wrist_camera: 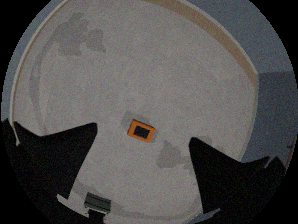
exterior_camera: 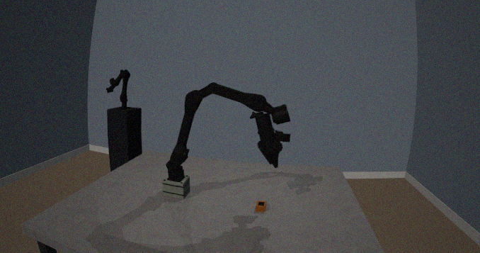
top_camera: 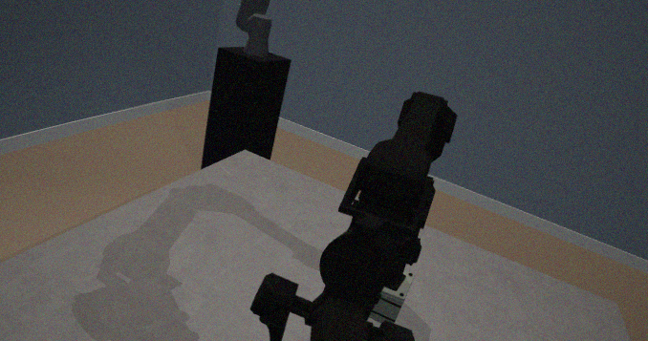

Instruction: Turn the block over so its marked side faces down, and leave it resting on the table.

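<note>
Now: the orange block 30 mm behind my gripper tip, 40 mm to the right of it and 170 mm below it.
</note>
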